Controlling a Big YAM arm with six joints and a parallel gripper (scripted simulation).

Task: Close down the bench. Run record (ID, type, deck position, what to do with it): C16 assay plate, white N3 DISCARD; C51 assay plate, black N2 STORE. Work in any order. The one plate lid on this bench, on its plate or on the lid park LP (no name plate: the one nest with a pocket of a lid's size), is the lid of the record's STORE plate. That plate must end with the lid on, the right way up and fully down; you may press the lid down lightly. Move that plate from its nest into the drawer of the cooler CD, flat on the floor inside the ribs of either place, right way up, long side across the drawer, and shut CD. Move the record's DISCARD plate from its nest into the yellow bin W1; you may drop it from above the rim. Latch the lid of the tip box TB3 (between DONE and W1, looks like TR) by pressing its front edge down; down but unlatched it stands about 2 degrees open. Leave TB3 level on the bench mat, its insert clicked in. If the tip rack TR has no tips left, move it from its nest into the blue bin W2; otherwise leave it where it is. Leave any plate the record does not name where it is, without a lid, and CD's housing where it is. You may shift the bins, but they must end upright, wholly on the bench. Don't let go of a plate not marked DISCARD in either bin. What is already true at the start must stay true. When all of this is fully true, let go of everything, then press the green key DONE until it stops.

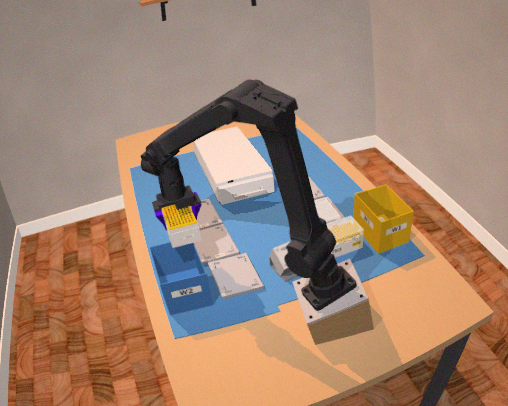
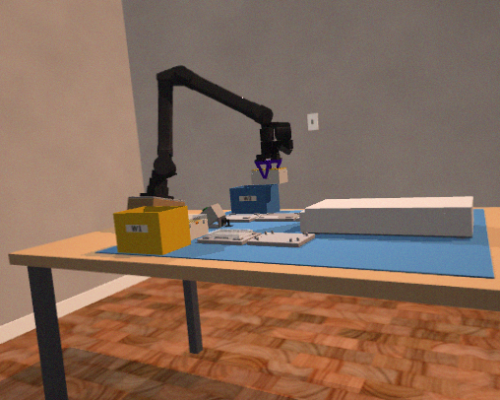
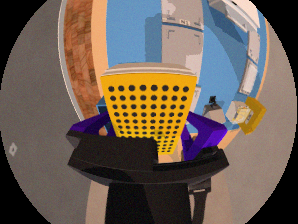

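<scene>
My gripper is now 260 mm to the left of the green key DONE, 170 mm past it and 100 mm above it. The rest, counted from my hand: tip rack TR: 10 mm behind, 10 mm above; lid park LP: 160 mm below, 110 mm to the right, 100 mm behind; blue bin W2: 130 mm below, 100 mm behind, 50 mm to the left.
</scene>
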